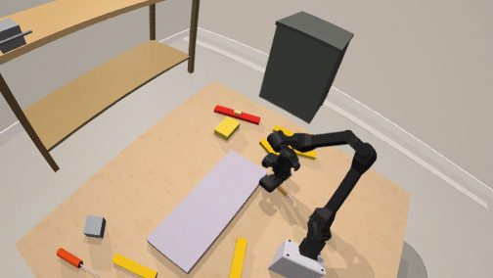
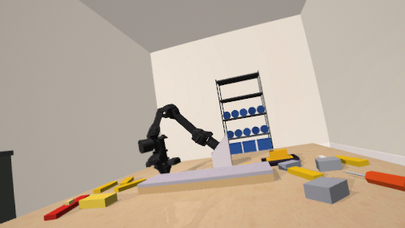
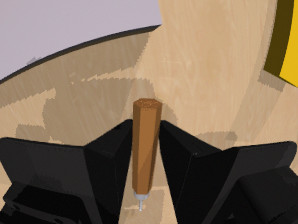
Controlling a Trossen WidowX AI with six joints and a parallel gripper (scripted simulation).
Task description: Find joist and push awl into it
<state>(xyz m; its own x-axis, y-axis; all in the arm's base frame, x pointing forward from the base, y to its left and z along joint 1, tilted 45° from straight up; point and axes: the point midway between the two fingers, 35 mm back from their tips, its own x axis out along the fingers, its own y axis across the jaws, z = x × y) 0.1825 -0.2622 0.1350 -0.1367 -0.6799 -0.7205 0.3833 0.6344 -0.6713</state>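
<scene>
Right now my gripper tip is 5 cm past the awl and 2 cm to the right of it. From my gripper tip the other things lie so: yellow pad (31 cm ahead, 17 cm to the right, 1 cm above); then red level (31 cm ahead, 29 cm to the right, 1 cm above); then yellow stud finder (56 cm to the left, 5 cm above, 1 cm ahead).
</scene>
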